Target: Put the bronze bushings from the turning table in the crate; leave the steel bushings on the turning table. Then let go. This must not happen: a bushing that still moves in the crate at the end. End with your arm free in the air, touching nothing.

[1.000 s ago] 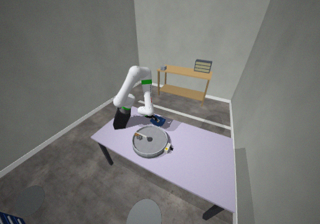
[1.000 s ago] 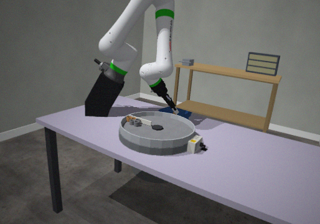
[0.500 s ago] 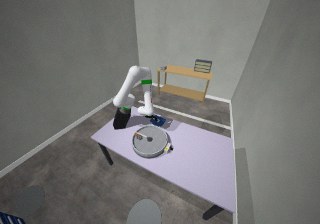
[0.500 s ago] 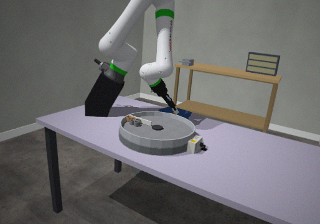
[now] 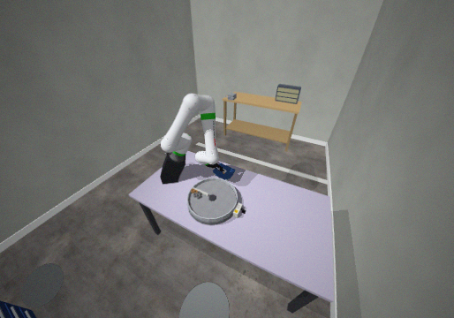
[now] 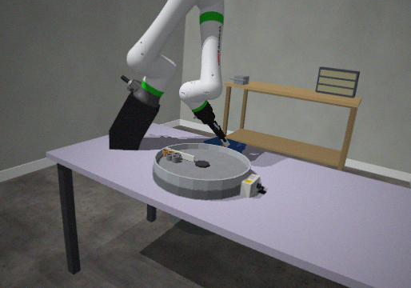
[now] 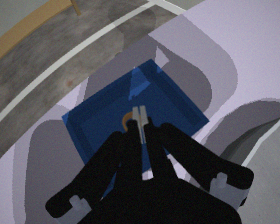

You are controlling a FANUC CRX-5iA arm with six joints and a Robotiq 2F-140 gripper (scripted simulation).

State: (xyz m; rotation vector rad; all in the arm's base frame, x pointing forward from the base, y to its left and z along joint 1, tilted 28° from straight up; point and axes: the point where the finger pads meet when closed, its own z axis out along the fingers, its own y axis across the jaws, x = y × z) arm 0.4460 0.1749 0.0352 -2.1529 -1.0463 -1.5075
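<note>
Right now my hand is 20 mm to the right of the blue crate and 40 mm above it. The rest, counted from my hand: round grey turning table: 30 mm ahead, 340 mm to the right, 10 mm below.
</note>
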